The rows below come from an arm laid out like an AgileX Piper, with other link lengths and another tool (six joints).
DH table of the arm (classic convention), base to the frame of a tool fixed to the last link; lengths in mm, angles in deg. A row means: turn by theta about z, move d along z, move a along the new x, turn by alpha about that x. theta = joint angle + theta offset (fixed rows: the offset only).
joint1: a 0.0; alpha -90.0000; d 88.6; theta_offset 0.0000
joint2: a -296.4; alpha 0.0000; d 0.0; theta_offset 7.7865
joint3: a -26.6; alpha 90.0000; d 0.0; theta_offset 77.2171
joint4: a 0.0; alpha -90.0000; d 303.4; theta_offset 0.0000
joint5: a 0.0; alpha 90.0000; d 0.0; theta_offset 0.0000
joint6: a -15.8; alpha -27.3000; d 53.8; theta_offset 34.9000
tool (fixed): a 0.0; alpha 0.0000; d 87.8; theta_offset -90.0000
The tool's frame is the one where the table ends.
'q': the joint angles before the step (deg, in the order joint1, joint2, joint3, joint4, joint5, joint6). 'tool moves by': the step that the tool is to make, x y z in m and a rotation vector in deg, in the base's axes. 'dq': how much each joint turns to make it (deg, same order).
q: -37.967 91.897 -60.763 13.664 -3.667 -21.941
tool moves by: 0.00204 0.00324 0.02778 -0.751 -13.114 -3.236
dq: 1.841 -0.445 0.726 0.247 -11.213 8.646
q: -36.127 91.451 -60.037 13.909 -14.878 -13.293
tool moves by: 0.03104 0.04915 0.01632 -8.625 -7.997 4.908
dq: 7.789 1.725 -0.001 0.224 -13.648 -1.727
